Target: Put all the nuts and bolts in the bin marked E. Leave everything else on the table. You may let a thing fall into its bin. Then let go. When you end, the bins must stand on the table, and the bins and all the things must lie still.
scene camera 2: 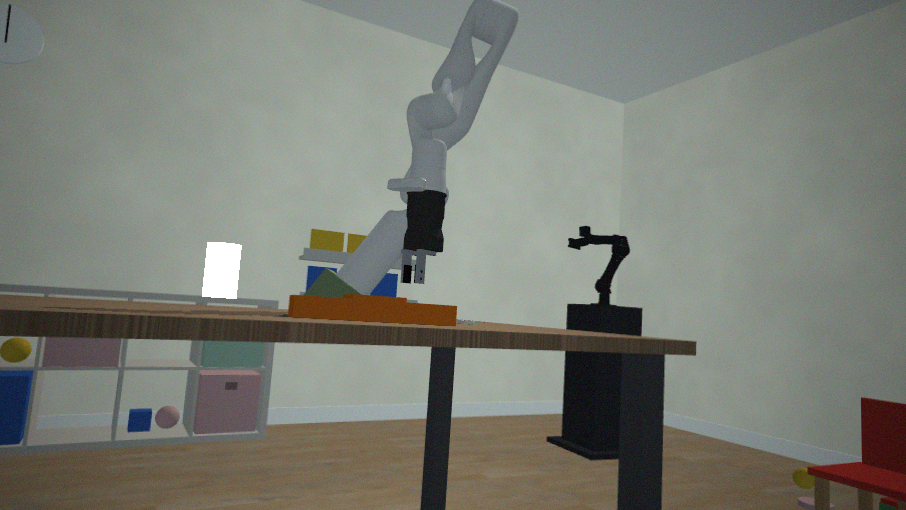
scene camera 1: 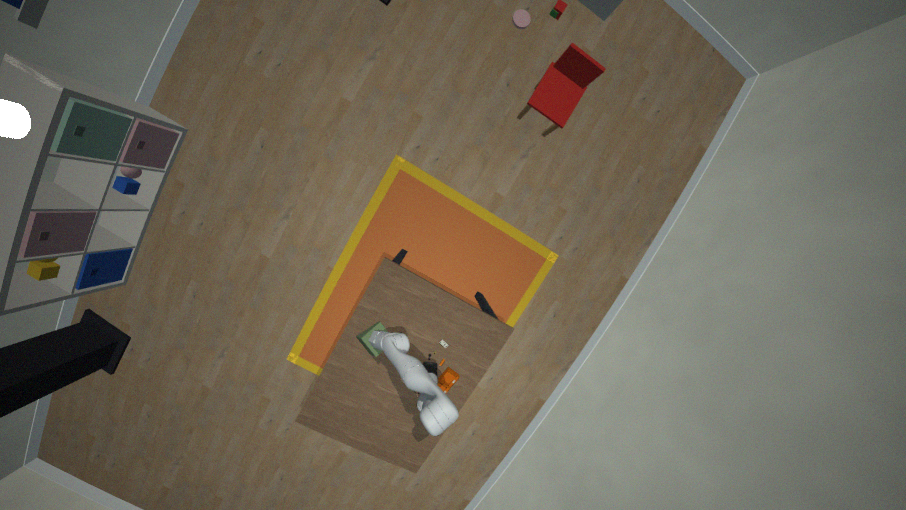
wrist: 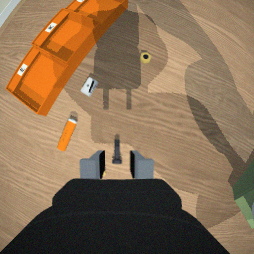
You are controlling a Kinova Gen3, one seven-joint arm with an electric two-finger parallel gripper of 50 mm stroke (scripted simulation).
The pictures show: the gripper and an orange bin.
The gripper shows as well in the wrist view.
